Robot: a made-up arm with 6 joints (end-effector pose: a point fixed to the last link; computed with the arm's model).
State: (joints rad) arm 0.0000 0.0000 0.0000 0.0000 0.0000 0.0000
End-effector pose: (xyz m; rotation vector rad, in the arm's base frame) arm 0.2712 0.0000 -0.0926 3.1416 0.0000 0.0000
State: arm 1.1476 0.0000 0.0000 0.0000 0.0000 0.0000
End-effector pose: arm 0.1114 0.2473 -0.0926 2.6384 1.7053 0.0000
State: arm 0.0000 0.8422 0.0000 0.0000 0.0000 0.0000
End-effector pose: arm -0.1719 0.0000 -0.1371 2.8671 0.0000 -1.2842
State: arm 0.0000 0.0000 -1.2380 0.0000 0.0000 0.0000
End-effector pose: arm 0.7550 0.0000 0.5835 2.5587 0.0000 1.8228
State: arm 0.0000 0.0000 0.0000 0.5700 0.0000 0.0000
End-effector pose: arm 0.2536 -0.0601 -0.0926 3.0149 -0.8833 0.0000
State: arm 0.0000 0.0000 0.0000 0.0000 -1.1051 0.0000
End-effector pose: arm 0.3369 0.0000 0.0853 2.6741 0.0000 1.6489
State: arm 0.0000 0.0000 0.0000 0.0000 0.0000 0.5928
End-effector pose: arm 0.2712 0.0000 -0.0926 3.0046 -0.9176 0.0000
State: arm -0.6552 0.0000 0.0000 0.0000 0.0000 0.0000
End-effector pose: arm 0.2150 -0.1652 -0.0926 2.9745 -1.0109 0.0000
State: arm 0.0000 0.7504 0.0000 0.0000 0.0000 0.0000
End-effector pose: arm -0.1238 0.0000 -0.1507 2.9230 0.0000 -1.1513
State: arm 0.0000 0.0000 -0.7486 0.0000 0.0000 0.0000
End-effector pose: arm 0.6702 0.0000 0.2469 2.9241 0.0000 1.1486
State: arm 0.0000 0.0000 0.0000 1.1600 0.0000 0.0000
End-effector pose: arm 0.2043 -0.1021 -0.0926 2.6278 -1.7217 0.0000
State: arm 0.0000 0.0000 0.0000 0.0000 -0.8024 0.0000
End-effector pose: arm 0.3395 0.0000 0.0309 2.8921 0.0000 1.2269
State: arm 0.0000 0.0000 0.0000 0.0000 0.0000 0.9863
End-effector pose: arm 0.2712 0.0000 -0.0926 2.7673 -1.4872 0.0000
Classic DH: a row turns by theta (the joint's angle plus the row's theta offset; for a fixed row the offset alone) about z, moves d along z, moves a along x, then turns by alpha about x. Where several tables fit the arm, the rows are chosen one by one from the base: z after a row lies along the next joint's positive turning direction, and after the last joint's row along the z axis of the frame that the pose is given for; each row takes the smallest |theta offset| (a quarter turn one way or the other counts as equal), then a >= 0, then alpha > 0; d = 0 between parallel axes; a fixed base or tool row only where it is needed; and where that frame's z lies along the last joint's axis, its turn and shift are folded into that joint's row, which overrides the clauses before.
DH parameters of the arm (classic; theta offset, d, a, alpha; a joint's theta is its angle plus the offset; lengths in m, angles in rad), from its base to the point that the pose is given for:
joint 1: 0 0.3798 0 -1.5708
joint 2: -1.3849 0 0.2088 0
joint 3: 1.3849 0 0.1212 -1.5708
joint 4: 0 0.5354 0 1.5708
joint 5: 0 0 0.1114 -1.5708
joint 6: 0 0.1422 0 0

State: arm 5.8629 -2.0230 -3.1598 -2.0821 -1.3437 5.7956
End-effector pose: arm -0.4821 0.3718 0.0802 -1.0937 -0.6936 -0.9142
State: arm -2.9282 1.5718 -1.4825 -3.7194 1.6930 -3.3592
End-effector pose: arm -0.3720 -0.1671 -0.3075 0.7101 -1.3708 0.4924
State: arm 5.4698 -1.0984 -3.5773 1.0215 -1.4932 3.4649
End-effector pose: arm -0.5106 0.3533 0.3239 -1.3582 -2.0738 1.3151
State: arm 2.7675 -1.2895 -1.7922 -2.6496 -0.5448 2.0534
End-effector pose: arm 0.0852 -0.1192 1.0704 0.3283 -0.5275 -0.9326
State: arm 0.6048 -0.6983 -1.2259 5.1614 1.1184 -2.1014
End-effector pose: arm 0.4702 0.2382 0.8847 0.3284 1.7654 -0.2723
